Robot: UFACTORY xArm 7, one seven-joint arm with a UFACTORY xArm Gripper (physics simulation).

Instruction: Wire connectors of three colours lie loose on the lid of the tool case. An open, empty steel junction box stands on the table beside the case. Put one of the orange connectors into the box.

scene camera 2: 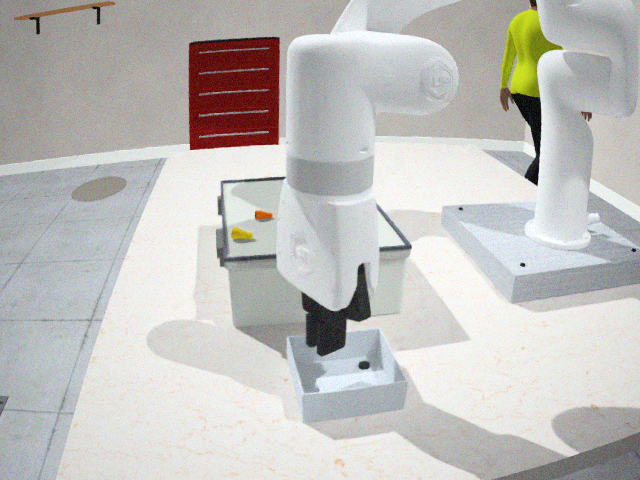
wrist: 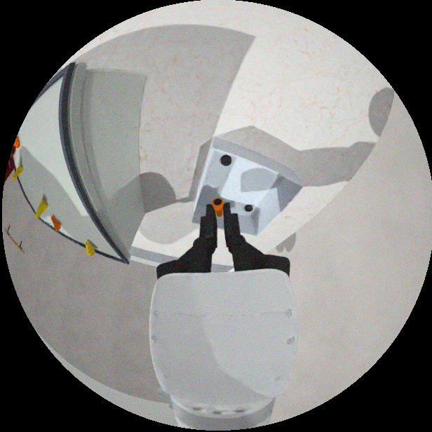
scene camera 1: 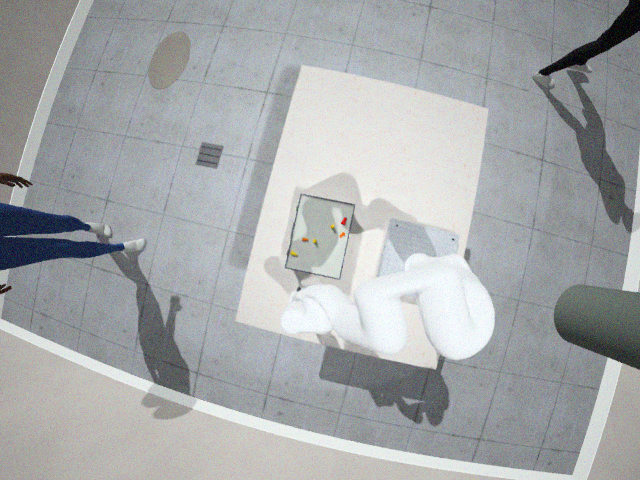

The same spot on a tool case: [scene camera 1: 315, 215] is [scene camera 2: 270, 193].
